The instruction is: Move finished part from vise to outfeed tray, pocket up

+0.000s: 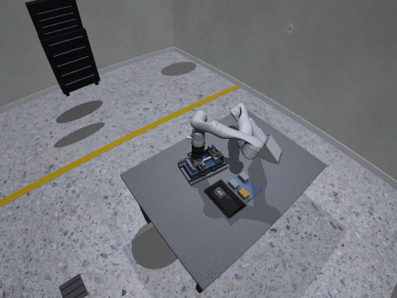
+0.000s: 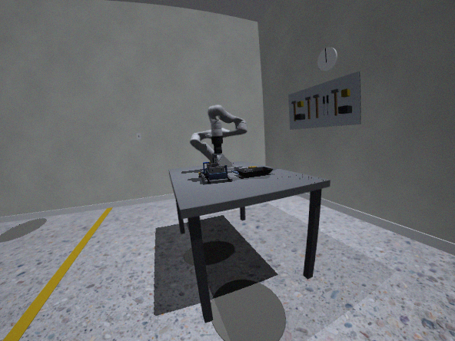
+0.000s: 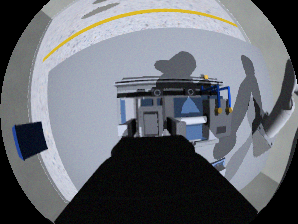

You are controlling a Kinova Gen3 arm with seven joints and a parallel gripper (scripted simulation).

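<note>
The vise lies 10 cm below my hand, 6 cm behind it and 1 cm to the left of it. Round my hand: yellow block (35 cm to the left, 11 cm below, 11 cm behind).
</note>
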